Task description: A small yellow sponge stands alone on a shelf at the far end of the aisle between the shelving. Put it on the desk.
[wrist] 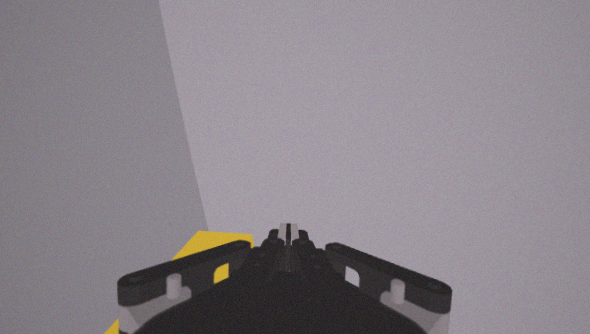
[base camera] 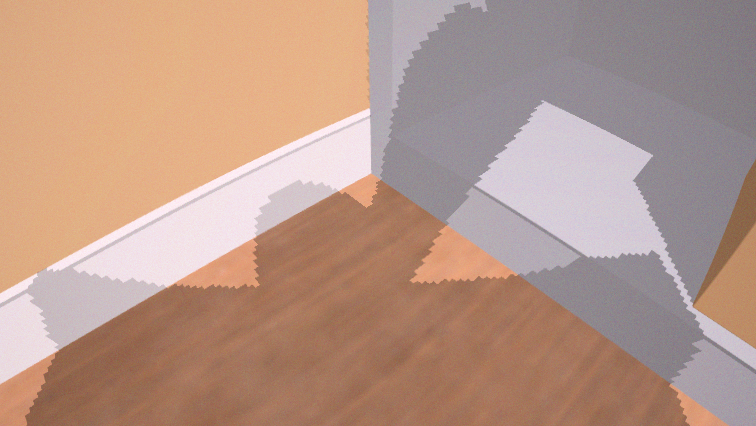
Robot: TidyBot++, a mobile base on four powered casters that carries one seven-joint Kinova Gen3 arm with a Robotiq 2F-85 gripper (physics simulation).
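Frame: origin at the arm's base, x back, y right, z up, level; millimetres.
Where they show: gripper, fingertip midpoint: (wrist: 288,235).
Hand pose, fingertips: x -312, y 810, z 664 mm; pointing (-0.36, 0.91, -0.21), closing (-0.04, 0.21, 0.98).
Note:
After its pixels a point has its place.
The yellow sponge (wrist: 207,240) @[x -304, y 790, z 608 mm] shows in the wrist view at the lower left, partly hidden behind the gripper's left finger linkage. My gripper (wrist: 288,235) @[x -312, y 810, z 664 mm] is shut, its fingertips together with nothing between them. The sponge lies to the left of the fingertips and behind the linkage; whether they touch cannot be told. Pale grey surfaces of the shelving (wrist: 380,110) @[x -383, y 754, z 726 mm] fill the background of the wrist view. The desk does not show in either view.
In the base view, a grey shelving unit (base camera: 560,190) @[x -435, y 206, z -320 mm] rises at the right from the wooden floor (base camera: 338,343) @[x -316, y -27, z -397 mm]. An orange wall (base camera: 185,105) @[x -449, y -159, z -217 mm] with a white baseboard (base camera: 185,232) @[x -411, y -184, z -341 mm] runs along the left and meets the unit in a corner. Shadows lie across them.

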